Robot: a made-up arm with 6 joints.
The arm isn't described. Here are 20 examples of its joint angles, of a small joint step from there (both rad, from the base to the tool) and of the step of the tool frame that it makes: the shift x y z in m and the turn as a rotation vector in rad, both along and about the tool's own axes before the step.
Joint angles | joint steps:
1: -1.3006 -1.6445 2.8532 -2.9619 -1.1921 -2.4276 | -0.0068 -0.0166 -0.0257 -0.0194 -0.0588 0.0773
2: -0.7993 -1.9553 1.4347 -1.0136 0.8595 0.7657 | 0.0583 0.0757 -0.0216 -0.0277 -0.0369 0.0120
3: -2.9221 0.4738 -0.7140 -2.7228 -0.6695 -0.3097 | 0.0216 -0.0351 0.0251 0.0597 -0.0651 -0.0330
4: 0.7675 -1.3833 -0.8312 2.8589 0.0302 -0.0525 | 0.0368 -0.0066 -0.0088 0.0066 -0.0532 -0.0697
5: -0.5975 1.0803 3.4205 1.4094 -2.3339 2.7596 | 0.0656 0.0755 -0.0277 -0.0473 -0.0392 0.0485
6: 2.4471 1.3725 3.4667 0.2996 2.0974 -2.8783 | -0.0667 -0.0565 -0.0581 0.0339 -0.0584 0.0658
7: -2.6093 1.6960 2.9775 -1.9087 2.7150 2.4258 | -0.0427 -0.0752 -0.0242 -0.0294 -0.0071 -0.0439
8: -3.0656 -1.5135 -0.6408 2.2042 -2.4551 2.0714 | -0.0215 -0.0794 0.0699 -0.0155 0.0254 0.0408
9: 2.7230 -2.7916 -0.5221 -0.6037 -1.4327 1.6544 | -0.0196 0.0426 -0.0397 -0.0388 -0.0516 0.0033
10: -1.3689 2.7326 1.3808 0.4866 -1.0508 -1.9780 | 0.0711 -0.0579 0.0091 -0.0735 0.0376 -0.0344
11: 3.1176 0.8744 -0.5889 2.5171 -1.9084 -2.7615 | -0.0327 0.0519 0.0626 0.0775 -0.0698 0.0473
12: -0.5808 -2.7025 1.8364 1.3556 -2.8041 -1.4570 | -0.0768 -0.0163 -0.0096 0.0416 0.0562 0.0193
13: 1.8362 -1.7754 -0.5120 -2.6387 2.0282 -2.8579 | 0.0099 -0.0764 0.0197 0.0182 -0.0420 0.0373
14: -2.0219 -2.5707 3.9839 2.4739 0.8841 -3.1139 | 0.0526 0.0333 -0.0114 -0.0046 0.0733 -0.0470
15: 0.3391 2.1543 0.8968 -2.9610 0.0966 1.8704 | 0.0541 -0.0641 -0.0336 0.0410 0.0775 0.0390
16: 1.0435 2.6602 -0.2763 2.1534 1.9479 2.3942 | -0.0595 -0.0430 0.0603 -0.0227 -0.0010 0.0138
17: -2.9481 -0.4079 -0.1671 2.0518 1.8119 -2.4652 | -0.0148 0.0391 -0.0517 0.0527 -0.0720 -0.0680
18: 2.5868 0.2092 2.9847 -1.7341 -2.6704 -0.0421 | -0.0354 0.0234 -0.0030 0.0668 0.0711 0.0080
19: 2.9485 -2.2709 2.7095 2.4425 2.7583 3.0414 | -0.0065 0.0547 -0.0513 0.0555 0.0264 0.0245
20: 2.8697 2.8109 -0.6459 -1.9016 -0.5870 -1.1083 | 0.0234 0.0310 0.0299 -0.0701 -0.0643 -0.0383
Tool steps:
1: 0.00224 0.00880 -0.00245 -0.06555 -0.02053 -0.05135
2: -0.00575 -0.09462 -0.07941 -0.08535 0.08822 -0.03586
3: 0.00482 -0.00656 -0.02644 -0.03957 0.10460 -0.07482
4: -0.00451 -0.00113 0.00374 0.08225 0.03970 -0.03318
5: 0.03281 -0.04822 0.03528 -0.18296 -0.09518 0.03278
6: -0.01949 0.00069 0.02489 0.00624 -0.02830 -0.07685
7: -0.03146 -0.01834 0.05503 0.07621 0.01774 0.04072
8: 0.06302 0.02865 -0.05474 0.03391 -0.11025 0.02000
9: 0.04680 -0.00606 -0.01660 0.03738 -0.02944 0.12336
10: -0.07255 0.03145 -0.00514 0.04800 0.04097 0.09740
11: 0.01438 0.00999 -0.02688 -0.02823 -0.09032 0.00589
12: -0.00966 -0.02327 0.00530 -0.04969 0.00721 0.07168
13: -0.01819 -0.01066 -0.05081 0.00707 -0.12457 -0.02716
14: 0.01009 0.00521 -0.02527 0.04783 0.13991 0.02197
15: -0.02680 0.04722 -0.01416 -0.13184 0.01238 -0.04234
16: -0.00451 0.02106 -0.07267 -0.13744 -0.01178 -0.00043
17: 0.01866 -0.06131 -0.01203 0.16391 -0.01041 -0.05375
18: 0.01682 -0.02199 0.00154 0.07664 -0.04229 -0.01056
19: 0.04838 -0.04616 0.05919 0.04556 0.11202 0.03503
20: 0.00999 0.01352 -0.00678 0.09727 0.06416 -0.01725
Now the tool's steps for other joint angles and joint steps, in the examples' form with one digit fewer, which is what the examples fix.
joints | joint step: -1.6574 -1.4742 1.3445 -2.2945 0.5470 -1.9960 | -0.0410 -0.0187 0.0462 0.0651 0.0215 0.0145
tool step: -0.0358 -0.0527 0.0148 -0.0664 0.0361 -0.0709
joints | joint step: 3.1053 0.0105 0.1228 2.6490 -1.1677 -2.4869 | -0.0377 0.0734 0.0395 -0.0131 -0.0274 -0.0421
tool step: 0.0048 -0.0044 -0.0559 0.0002 0.0037 -0.0314
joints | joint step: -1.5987 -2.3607 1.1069 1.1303 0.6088 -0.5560 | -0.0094 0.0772 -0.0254 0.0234 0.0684 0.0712
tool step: -0.0030 0.0637 -0.0866 -0.0296 0.0154 0.0951
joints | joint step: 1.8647 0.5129 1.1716 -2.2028 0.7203 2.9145 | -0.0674 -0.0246 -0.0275 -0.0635 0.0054 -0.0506
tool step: 0.0195 -0.0449 -0.0187 0.0876 0.0456 -0.0202
